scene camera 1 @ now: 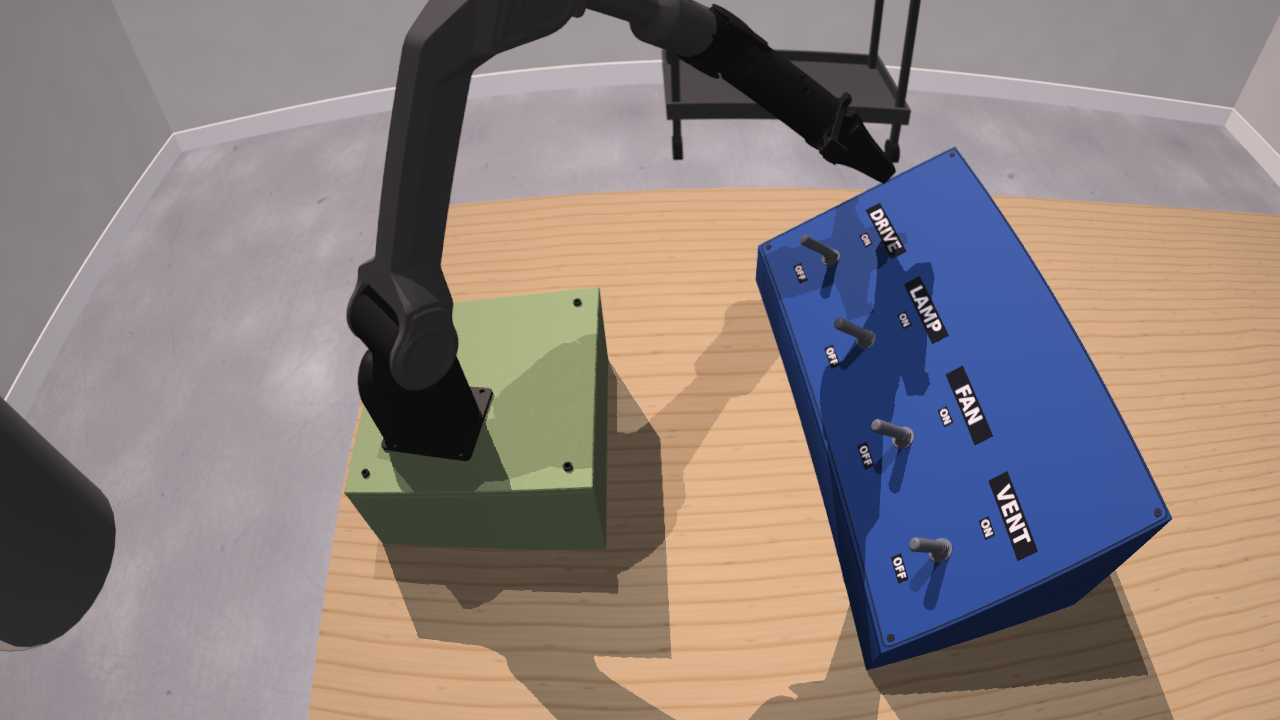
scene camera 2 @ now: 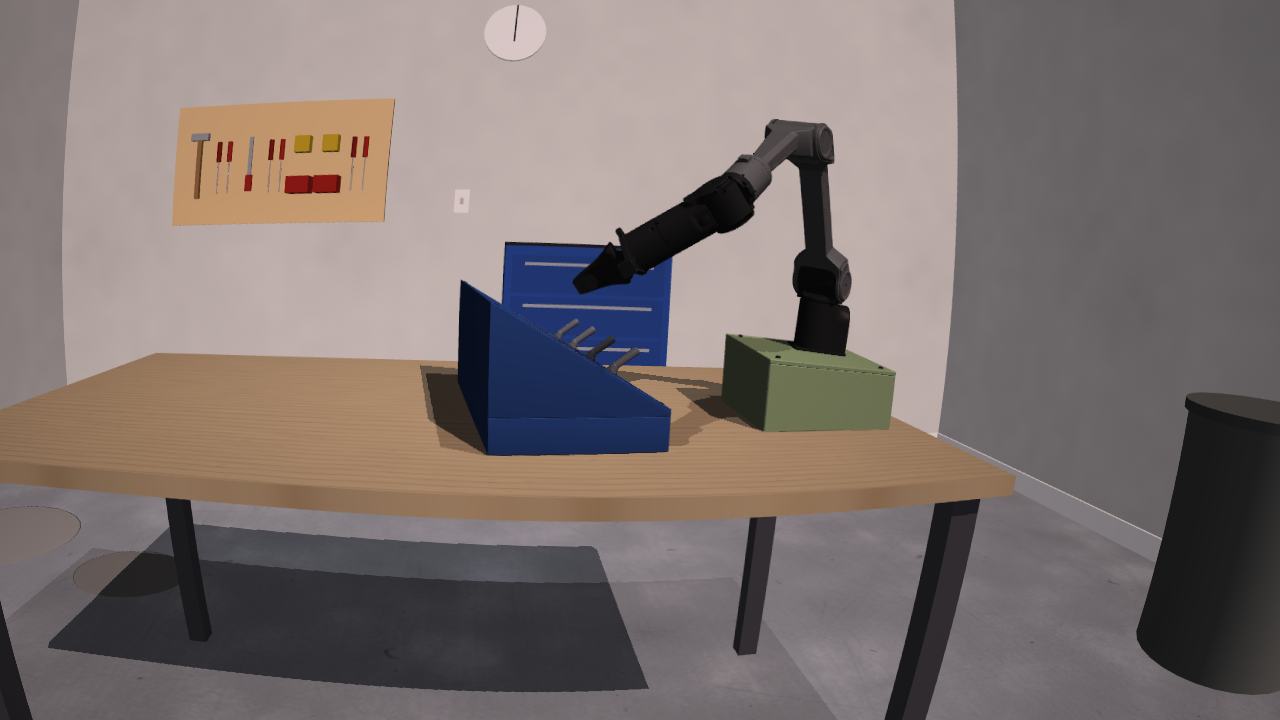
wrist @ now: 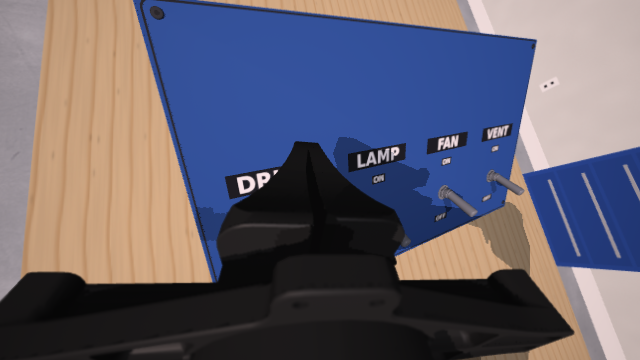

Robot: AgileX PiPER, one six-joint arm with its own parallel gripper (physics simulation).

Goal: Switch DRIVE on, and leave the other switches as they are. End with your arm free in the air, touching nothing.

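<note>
The blue sloped panel (scene camera 1: 1056,376) (scene camera 2: 563,394) (wrist: 300,75) carries four grey toggle levers. The DRIVE lever (scene camera 1: 819,249) (scene camera 2: 623,360) leans toward OFF; my gripper hides it in the wrist view. The LAMP lever (scene camera 1: 854,332) (wrist: 406,241), FAN lever (scene camera 1: 893,433) (wrist: 460,201) and VENT lever (scene camera 1: 930,548) (wrist: 506,183) also lean toward OFF. My gripper (scene camera 1: 888,175) (scene camera 2: 580,286) (wrist: 305,157) is shut and empty. It hangs above the panel's DRIVE end, higher up the slope than the levers and apart from them, and partly covers the DRIVE label (wrist: 250,184) in the wrist view.
My arm stands on a green base box (scene camera 1: 546,420) (scene camera 2: 827,398) on the wooden table (scene camera 1: 742,537) (scene camera 2: 268,420). A dark cart (scene camera 1: 778,111), a blue drawer cabinet (scene camera 2: 586,286) (wrist: 595,215) and a dark bin (scene camera 1: 44,537) (scene camera 2: 1208,537) stand away from the table.
</note>
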